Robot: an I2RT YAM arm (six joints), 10 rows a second.
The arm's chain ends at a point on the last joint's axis. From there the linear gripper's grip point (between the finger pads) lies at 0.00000 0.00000 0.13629 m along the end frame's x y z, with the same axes.
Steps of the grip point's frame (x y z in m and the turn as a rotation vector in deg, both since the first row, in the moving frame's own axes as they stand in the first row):
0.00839, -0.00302, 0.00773, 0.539, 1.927, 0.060
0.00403, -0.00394, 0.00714, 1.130, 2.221, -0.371
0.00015, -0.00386, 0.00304, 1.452, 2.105, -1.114
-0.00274, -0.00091, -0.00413, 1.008, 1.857, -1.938
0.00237, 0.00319, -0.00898, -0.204, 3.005, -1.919
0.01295, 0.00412, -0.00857, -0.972, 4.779, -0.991
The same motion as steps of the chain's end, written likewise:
0.00381, -0.00174, 0.00781, 0.539, 1.927, 0.060
-0.00124, -0.00124, 0.00727, 1.130, 2.221, -0.371
-0.00482, -0.00036, 0.00318, 1.452, 2.105, -1.114
-0.00711, 0.00156, -0.00404, 1.008, 1.857, -1.938
-0.00478, 0.00282, -0.00879, -0.204, 3.005, -1.919
0.00158, 0.00191, -0.00808, -0.972, 4.779, -0.991

